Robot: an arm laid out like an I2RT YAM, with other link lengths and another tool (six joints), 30 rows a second.
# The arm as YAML. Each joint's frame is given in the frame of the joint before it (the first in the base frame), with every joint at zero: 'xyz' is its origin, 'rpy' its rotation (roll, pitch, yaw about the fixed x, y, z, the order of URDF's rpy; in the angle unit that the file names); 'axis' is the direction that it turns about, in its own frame. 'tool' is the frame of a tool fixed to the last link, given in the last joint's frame.
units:
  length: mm
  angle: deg
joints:
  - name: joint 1
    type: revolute
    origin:
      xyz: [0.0, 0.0, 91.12]
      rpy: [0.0, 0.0, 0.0]
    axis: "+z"
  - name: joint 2
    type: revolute
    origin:
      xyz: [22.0, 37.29, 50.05]
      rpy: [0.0, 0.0, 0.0]
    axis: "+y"
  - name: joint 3
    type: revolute
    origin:
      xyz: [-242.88, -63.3, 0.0]
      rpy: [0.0, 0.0, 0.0]
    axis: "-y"
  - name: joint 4
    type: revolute
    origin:
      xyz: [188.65, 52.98, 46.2]
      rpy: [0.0, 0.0, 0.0]
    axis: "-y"
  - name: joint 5
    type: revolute
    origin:
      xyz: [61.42, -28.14, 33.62]
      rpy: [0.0, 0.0, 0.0]
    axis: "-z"
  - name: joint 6
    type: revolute
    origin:
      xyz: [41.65, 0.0, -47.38]
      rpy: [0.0, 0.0, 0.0]
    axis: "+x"
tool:
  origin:
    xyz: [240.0, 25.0, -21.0]
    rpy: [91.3, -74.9, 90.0]
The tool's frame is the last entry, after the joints.
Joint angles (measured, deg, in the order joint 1, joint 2, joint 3, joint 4, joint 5, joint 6), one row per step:
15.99 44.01 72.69 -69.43 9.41 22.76
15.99 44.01 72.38 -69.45 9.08 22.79
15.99 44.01 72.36 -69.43 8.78 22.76
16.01 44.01 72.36 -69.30 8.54 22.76
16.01 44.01 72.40 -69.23 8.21 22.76
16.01 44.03 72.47 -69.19 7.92 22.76
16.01 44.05 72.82 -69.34 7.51 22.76
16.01 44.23 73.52 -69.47 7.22 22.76
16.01 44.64 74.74 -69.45 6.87 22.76
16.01 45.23 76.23 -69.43 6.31 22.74
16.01 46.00 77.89 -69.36 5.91 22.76
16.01 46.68 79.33 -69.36 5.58 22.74
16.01 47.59 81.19 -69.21 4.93 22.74
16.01 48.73 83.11 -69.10 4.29 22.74
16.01 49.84 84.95 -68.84 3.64 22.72
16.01 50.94 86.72 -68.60 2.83 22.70
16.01 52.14 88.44 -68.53 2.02 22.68
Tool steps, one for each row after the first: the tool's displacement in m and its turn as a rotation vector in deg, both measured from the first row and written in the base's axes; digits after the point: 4 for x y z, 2 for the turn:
-0.0010 0.0014 -0.0022 0.14 0.38 0.23
-0.0014 0.0028 -0.0023 0.31 0.43 0.48
-0.0011 0.0042 -0.0018 0.49 0.35 0.68
-0.0012 0.0059 -0.0013 0.73 0.30 0.93
-0.0012 0.0074 -0.0007 0.93 0.27 1.15
-0.0017 0.0094 0.0009 1.24 0.17 1.46
-0.0011 0.0110 0.0044 1.52 -0.16 1.69
0.0011 0.0135 0.0112 1.96 -0.90 1.96
0.0036 0.0171 0.0193 2.52 -1.69 2.42
0.0069 0.0201 0.0280 3.03 -2.54 2.74
0.0096 0.0225 0.0352 3.40 -3.22 3.02
0.0132 0.0269 0.0452 4.06 -4.18 3.56
0.0171 0.0313 0.0544 4.66 -4.93 4.08
0.0213 0.0359 0.0639 5.26 -5.78 4.64
0.0250 0.0411 0.0728 5.93 -6.53 5.33
0.0282 0.0462 0.0801 6.51 -6.98 6.01

